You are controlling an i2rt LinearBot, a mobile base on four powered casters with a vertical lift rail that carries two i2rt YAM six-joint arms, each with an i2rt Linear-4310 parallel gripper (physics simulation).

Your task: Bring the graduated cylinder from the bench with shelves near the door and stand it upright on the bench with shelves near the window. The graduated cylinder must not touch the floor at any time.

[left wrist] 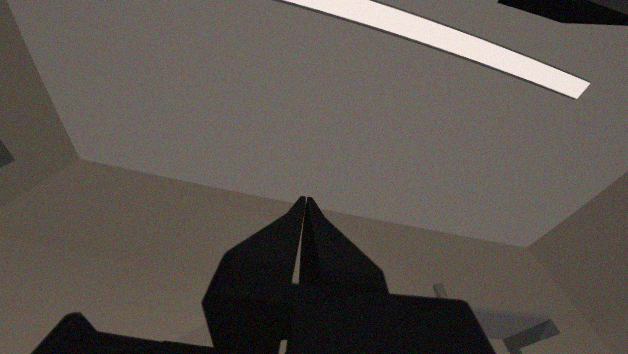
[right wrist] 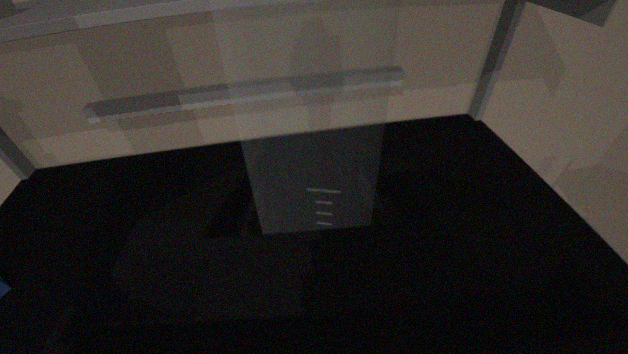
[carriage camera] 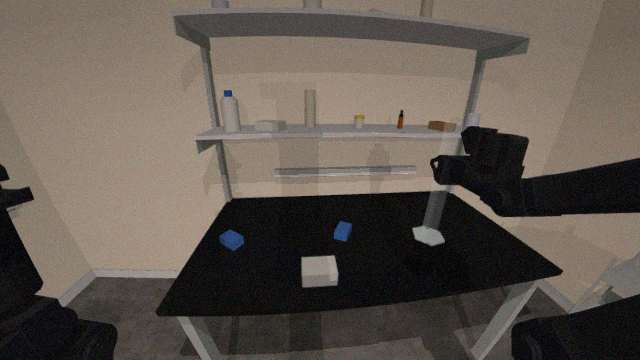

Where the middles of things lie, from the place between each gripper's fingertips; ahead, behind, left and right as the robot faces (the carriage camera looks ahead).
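Scene:
The graduated cylinder point(carriage camera: 427, 233) is 50 mm behind my right hand, and it's 50 mm below that hand too.
My left hand is 34 cm short of the graduated cylinder and 67 cm to the left of it, and it's 23 cm above it.

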